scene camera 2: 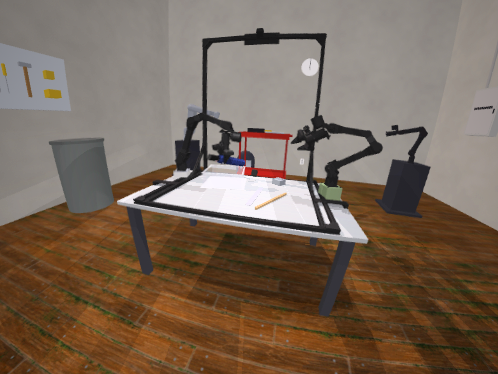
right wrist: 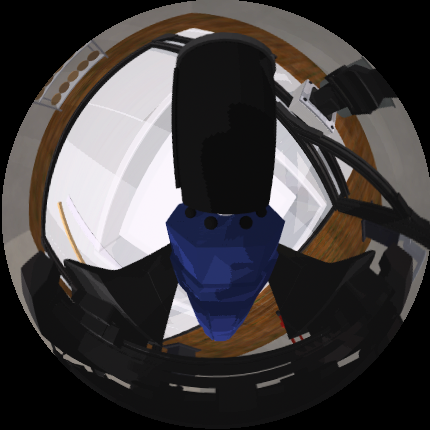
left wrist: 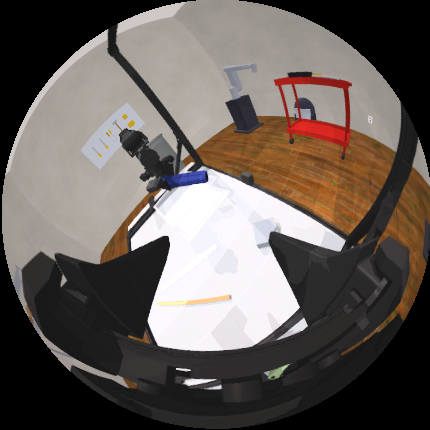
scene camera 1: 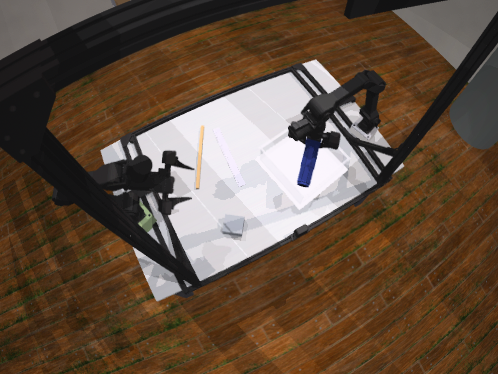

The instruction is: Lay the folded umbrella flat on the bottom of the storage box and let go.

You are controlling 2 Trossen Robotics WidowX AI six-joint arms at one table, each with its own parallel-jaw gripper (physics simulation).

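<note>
The folded blue umbrella [scene camera 1: 308, 165] [scene camera 2: 234, 161] [left wrist: 189, 179] [right wrist: 225, 265] is held roughly level above the white storage box [scene camera 1: 279, 172] [scene camera 2: 220, 170] [left wrist: 186, 214]. A wide black part at its end fills the upper middle of the right wrist view. My right gripper [scene camera 1: 315, 140] [right wrist: 221, 241] is shut on the umbrella, with a finger on each side. The blue free end points to the lower edge in scene camera 1. My left gripper [scene camera 1: 191, 184] [scene camera 2: 296, 143] [left wrist: 219, 239] is open and empty, far from the box. The black part and the umbrella hide some of the box in the right wrist view.
An orange stick [scene camera 1: 200, 157] [scene camera 2: 271, 201] [left wrist: 210, 300] and a pale strip [scene camera 1: 229, 157] [left wrist: 192, 266] lie between the left gripper and the box. A small grey block [scene camera 1: 233, 226] [scene camera 2: 279, 181] [left wrist: 265, 232] lies near the table's edge. Black frame bars edge the table.
</note>
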